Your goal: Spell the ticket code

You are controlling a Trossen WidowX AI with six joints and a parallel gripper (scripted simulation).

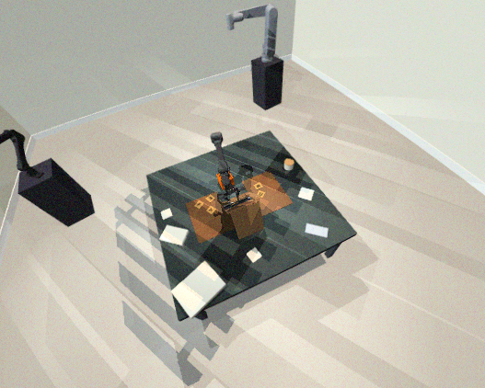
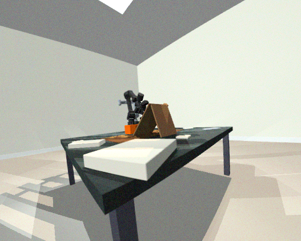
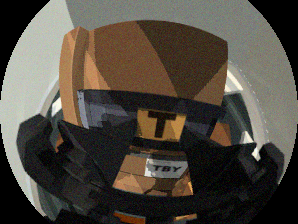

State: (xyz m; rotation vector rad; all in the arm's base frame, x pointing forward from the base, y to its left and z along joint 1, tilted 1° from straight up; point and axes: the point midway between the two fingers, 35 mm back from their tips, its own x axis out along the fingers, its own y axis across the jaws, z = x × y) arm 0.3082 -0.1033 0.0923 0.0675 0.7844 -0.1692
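Right now the white ticket is 7 cm below my gripper tip, 7 cm behind it and 2 cm to the right of it. From my gripper tip the other things lie so: yellow letter tile (26 cm to the left, 16 cm below, 6 cm behind); flat white slab (47 cm to the right, 16 cm below, 14 cm behind); mat (17 cm below, 13 cm behind, 7 cm to the left).
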